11 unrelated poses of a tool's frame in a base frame.
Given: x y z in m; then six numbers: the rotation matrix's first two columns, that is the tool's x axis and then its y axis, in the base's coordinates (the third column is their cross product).
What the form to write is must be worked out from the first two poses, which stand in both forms.
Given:
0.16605 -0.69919 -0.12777 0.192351 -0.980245 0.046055 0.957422 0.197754 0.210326
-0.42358 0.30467 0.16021 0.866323 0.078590 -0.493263 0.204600 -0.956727 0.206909
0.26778 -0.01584 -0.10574 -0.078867 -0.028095 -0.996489 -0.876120 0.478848 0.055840
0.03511 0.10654 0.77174 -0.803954 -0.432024 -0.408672 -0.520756 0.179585 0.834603
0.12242 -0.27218 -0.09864 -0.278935 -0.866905 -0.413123 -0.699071 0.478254 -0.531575
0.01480 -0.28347 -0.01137 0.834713 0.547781 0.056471 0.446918 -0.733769 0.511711
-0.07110 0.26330 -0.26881 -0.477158 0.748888 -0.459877 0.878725 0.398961 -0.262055
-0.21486 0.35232 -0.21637 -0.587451 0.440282 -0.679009 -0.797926 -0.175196 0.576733
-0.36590 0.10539 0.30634 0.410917 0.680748 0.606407 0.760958 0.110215 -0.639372
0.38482 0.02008 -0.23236 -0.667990 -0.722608 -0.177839 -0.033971 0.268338 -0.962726
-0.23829 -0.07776 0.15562 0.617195 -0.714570 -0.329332 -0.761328 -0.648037 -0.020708
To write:
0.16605 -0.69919 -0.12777 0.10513 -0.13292 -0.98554 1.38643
-0.42358 0.30467 0.16021 0.96543 0.07454 -0.24976 2.88658
0.26778 -0.01584 -0.10574 -0.43538 0.78007 0.44937 1.90837
0.03511 0.10654 0.77174 -0.31082 0.76756 0.56058 3.06237
0.12242 -0.27218 -0.09864 -0.52675 0.83978 -0.13154 2.44972
0.01480 -0.28347 -0.01137 0.95498 0.27729 0.10543 2.64284
-0.07110 0.26330 -0.26881 0.49761 0.83299 -0.24190 2.86989
-0.21486 0.35232 -0.21637 -0.20089 0.53812 0.81858 2.28393
-0.36590 0.10539 0.30634 -0.77514 -0.63015 -0.04560 2.06667
0.38482 0.02008 -0.23236 -0.27244 0.77066 -0.57608 2.50097
-0.23829 -0.07776 0.15562 -0.89855 0.41324 0.14782 2.98277

